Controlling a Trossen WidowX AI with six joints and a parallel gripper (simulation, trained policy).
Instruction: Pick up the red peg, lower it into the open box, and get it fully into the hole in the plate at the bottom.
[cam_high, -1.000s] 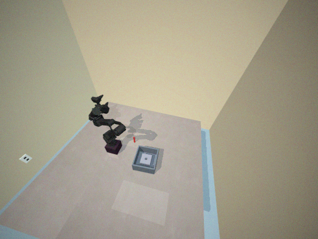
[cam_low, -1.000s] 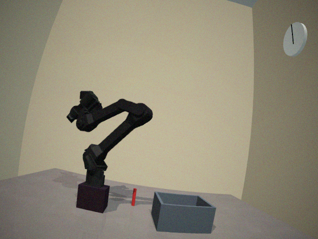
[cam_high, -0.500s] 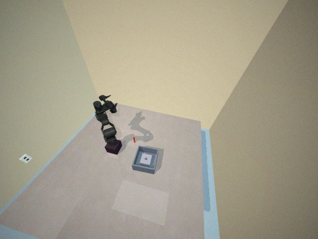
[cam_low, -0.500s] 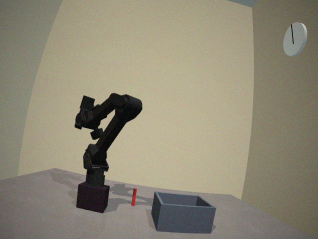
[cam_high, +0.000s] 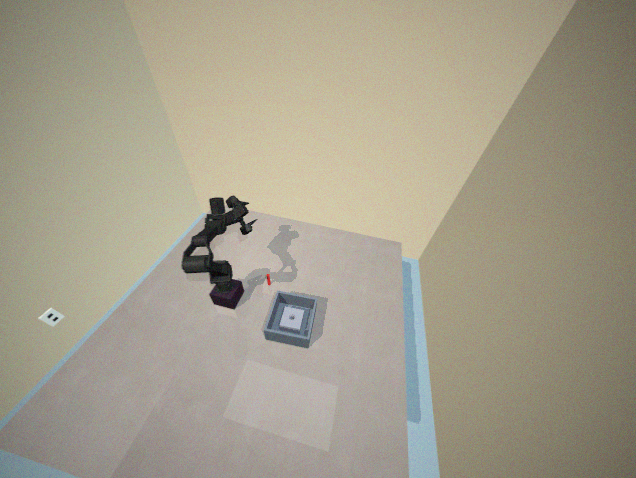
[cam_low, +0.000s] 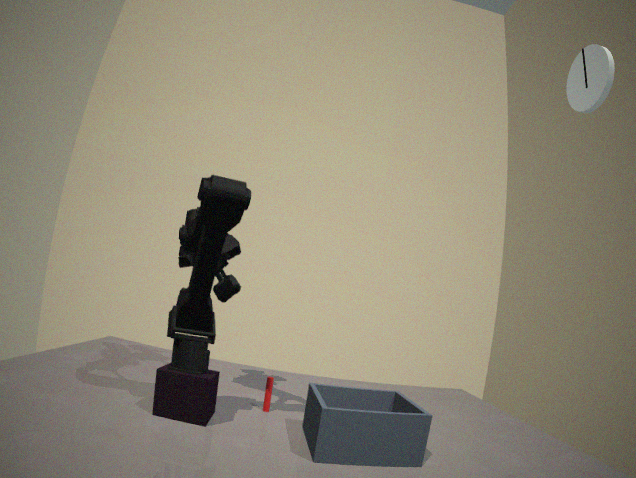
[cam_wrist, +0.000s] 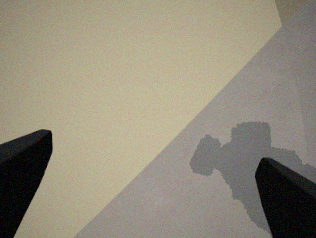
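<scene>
The red peg is 16 cm ahead of my gripper tip, 21 cm to the right of it and 24 cm below it. Also, from my gripper tip: pale plate (35 cm ahead, 36 cm to the right, 24 cm below); grey box (35 cm ahead, 36 cm to the right, 25 cm below).
</scene>
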